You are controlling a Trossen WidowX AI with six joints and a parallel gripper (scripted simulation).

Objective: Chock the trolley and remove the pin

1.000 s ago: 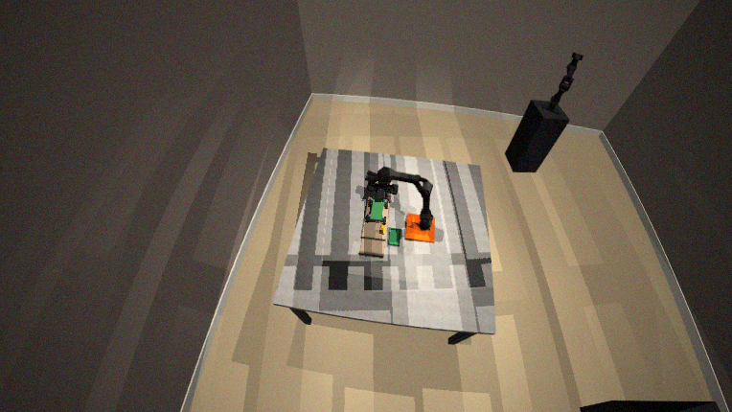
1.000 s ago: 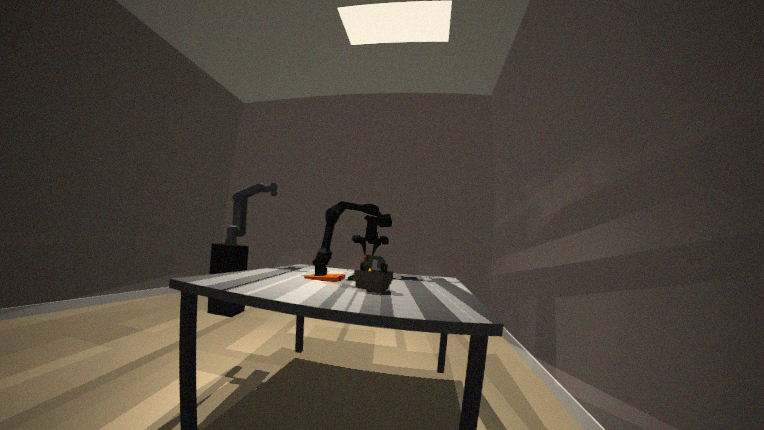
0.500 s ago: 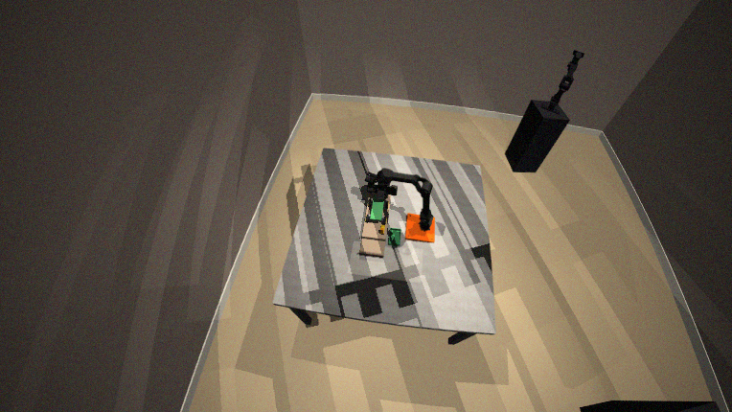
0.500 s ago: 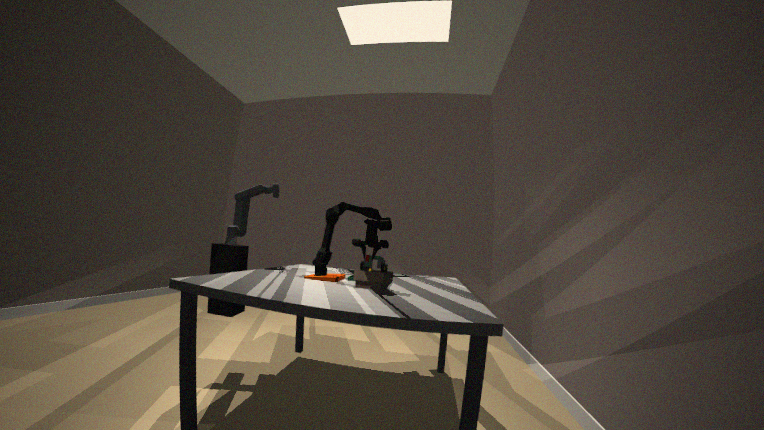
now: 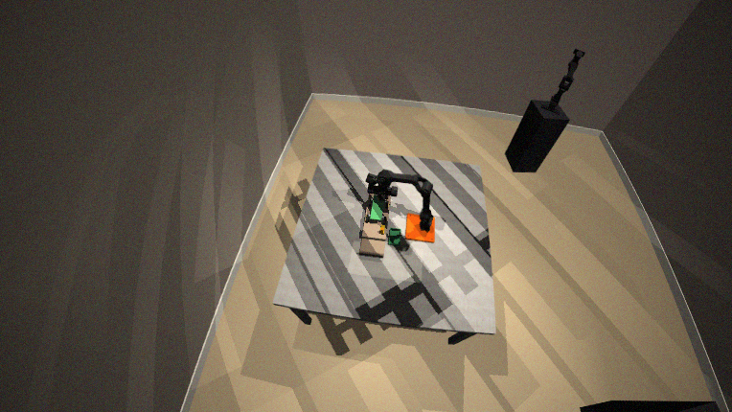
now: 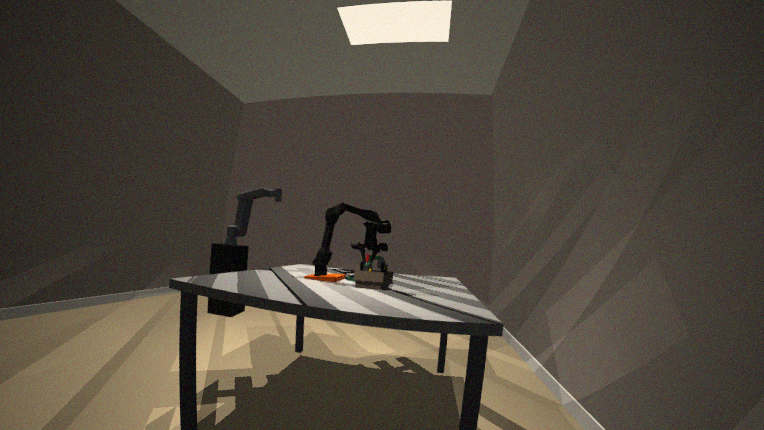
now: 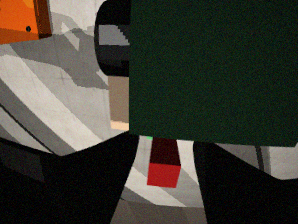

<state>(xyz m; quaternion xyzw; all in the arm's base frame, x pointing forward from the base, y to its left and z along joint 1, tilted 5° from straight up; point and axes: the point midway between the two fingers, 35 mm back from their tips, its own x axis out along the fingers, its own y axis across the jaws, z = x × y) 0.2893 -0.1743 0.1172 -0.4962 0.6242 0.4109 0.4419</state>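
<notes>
The yellow chock lies 1 cm ahead of my gripper tip, 23 cm to the left of it and 5 cm below it. From my gripper tip the other things lie so: tan ramp 4 cm ahead, 12 cm to the left, 8 cm below; red-headed stop pin right at my gripper tip; green trolley 4 cm ahead, 11 cm to the left, 2 cm below.
</notes>
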